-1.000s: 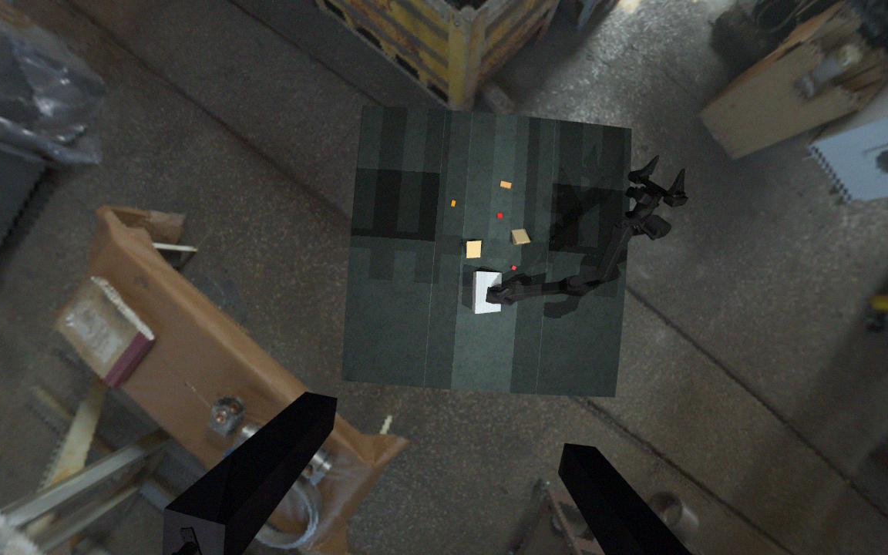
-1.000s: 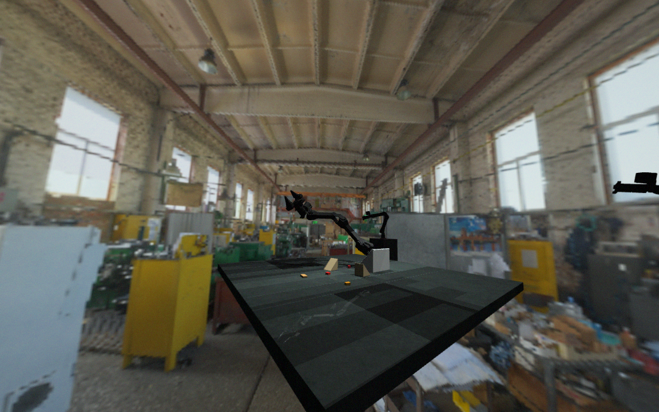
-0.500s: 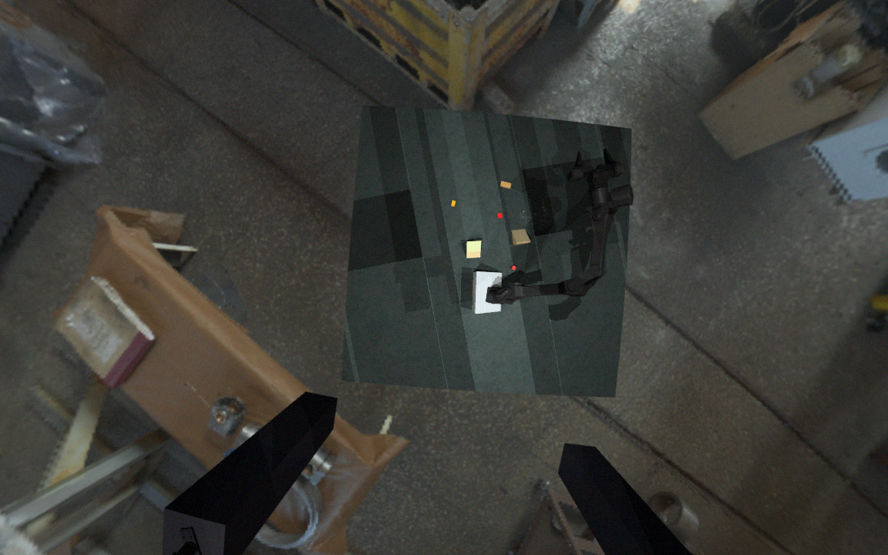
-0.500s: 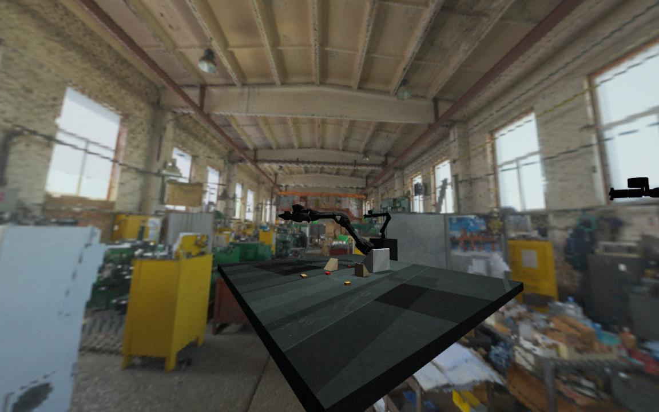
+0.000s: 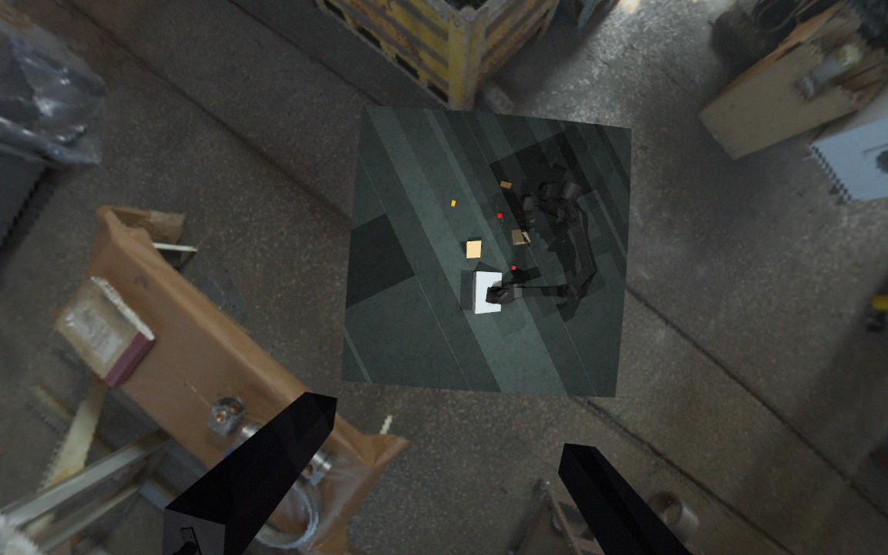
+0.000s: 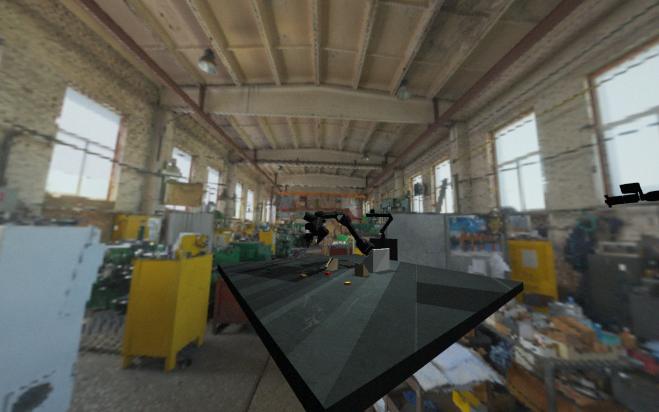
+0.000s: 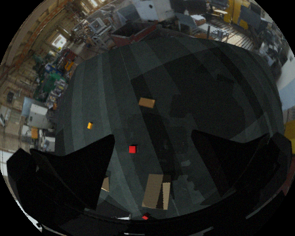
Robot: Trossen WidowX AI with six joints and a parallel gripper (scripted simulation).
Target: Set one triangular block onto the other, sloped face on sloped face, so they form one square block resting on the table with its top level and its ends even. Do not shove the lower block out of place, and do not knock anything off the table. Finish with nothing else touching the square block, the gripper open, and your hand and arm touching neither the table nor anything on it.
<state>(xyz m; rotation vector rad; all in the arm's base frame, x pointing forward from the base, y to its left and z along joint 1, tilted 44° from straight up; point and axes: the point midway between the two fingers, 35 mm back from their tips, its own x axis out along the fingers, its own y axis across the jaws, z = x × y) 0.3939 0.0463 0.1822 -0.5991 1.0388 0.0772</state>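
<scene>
The tan triangular block is 16 cm behind my gripper tip, 14 cm below it and 2 cm to the right of it.
</scene>
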